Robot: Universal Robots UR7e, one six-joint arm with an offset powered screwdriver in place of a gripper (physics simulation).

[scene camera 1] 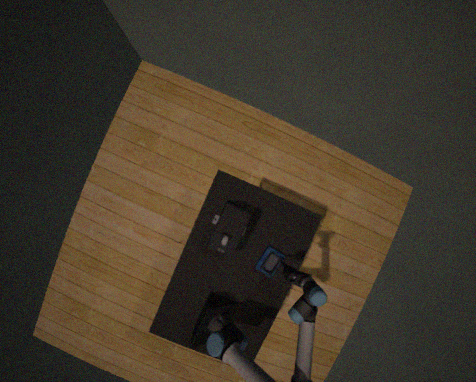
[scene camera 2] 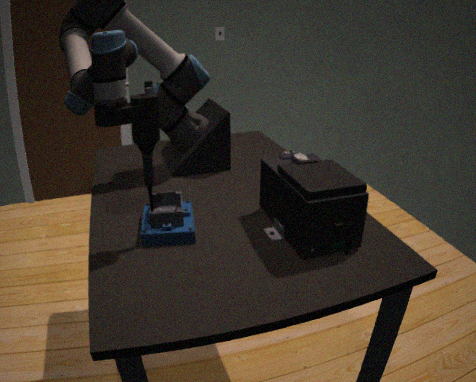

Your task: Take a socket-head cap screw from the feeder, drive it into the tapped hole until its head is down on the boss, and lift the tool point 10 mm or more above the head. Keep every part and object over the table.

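Note:
The black screwdriver [scene camera 2: 148, 170] is upright, its thin tip at the left side of the grey part [scene camera 1: 271, 262] [scene camera 2: 166, 219], which sits in the blue fixture [scene camera 1: 261, 260] [scene camera 2: 168, 238]. In scene camera 1 the tool reaches the grey part from the lower right. No screw can be made out at the tip; the boss and tapped hole are too small and dark to see, so whether the tip holds a screw or touches a head cannot be told. The black feeder [scene camera 1: 234, 220] [scene camera 2: 320, 215] stands apart from the tool, with a pale piece [scene camera 1: 224, 241] [scene camera 2: 301, 157] at its far end.
The dark table [scene camera 1: 200, 280] [scene camera 2: 225, 290] carries the black wedge-shaped base [scene camera 2: 215, 145] of the arm at its far end. A small light plate [scene camera 1: 216, 219] [scene camera 2: 272, 233] lies beside the feeder. The arm [scene camera 1: 315, 295] [scene camera 2: 110, 65] reaches over the table's edge beside the fixture.

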